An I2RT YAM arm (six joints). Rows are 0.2 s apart.
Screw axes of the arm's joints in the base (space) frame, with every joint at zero. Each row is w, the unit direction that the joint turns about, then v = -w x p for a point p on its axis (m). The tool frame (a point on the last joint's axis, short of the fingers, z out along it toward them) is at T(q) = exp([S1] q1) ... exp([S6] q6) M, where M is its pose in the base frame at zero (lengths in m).
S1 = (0, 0, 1, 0, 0, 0)
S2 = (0, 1, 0, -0.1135, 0, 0.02)
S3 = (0, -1, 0, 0.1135, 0, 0.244)
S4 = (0, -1, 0, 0.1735, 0, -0.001)
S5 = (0, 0, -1, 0, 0.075, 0)
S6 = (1, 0, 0, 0, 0.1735, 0)
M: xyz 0.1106 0 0.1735 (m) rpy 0 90 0 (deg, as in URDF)
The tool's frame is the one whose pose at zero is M.
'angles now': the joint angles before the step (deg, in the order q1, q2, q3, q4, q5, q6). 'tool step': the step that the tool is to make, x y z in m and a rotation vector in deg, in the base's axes. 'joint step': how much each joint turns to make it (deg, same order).
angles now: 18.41, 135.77, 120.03, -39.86, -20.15, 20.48
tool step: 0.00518, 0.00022, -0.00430, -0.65, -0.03, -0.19
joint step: -0.12, 1.67, 2.05, -0.66, 0.56, -0.31
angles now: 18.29, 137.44, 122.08, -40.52, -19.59, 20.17
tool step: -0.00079, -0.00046, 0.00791, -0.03, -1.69, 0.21
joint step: 0.00, -1.01, -0.33, 0.73, 0.34, -0.52
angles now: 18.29, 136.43, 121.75, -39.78, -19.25, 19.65
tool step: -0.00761, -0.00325, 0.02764, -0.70, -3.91, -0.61
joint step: 0.05, -4.05, -1.51, 0.75, 1.91, -0.65
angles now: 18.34, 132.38, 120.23, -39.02, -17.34, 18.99
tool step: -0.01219, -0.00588, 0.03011, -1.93, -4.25, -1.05
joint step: 0.01, -4.97, -2.22, 0.33, 3.10, -1.29
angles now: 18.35, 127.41, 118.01, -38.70, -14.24, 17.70
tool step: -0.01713, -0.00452, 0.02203, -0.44, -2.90, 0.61
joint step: 0.18, -5.41, -4.29, 1.19, 0.68, -1.26
